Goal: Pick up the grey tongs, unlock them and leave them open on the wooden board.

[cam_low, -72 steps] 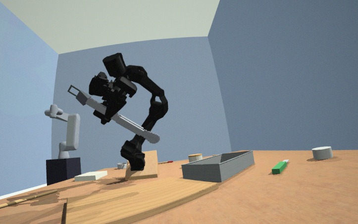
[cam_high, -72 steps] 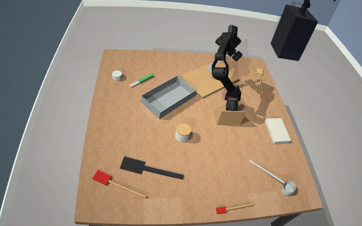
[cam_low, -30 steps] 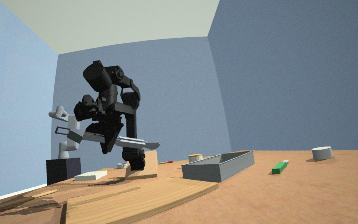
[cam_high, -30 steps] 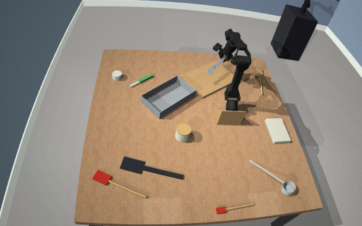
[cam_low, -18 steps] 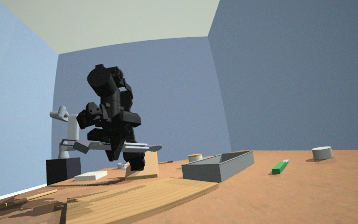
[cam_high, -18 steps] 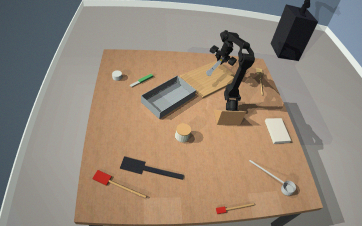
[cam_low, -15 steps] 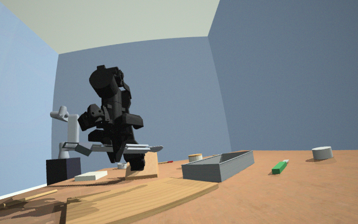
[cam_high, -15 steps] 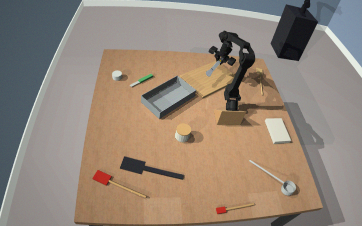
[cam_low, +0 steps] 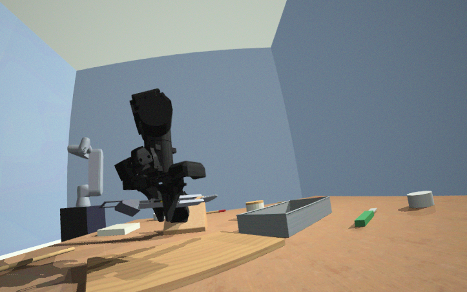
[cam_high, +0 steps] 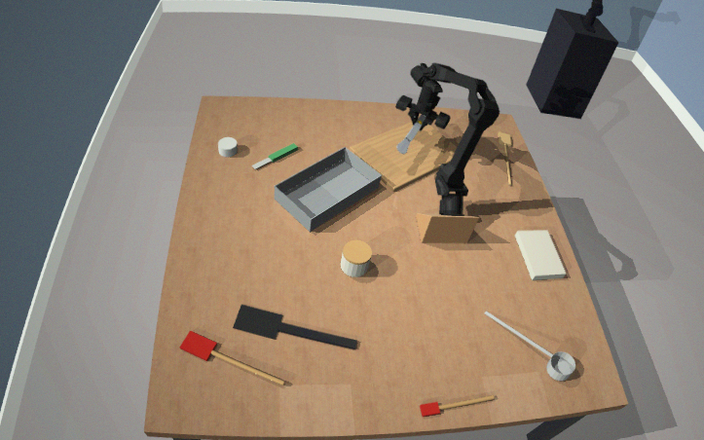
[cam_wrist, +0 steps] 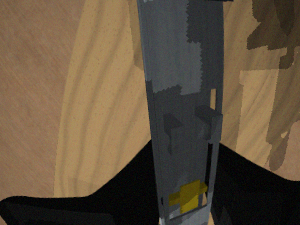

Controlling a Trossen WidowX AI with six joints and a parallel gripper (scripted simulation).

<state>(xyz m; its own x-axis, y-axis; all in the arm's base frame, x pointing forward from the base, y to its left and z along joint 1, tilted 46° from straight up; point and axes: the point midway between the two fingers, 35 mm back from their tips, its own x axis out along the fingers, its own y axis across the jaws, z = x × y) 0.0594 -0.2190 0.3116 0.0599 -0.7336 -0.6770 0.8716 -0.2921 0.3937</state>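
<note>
The wooden board is 80 mm below my gripper tip, 30 mm to the left of it and 20 mm ahead of it. Round my gripper tip: yellow lock piece 40 mm above; grey roasting tin 310 mm ahead, 260 mm to the left, 60 mm below; green-handled tool 500 mm ahead, 110 mm to the left, 80 mm below.
</note>
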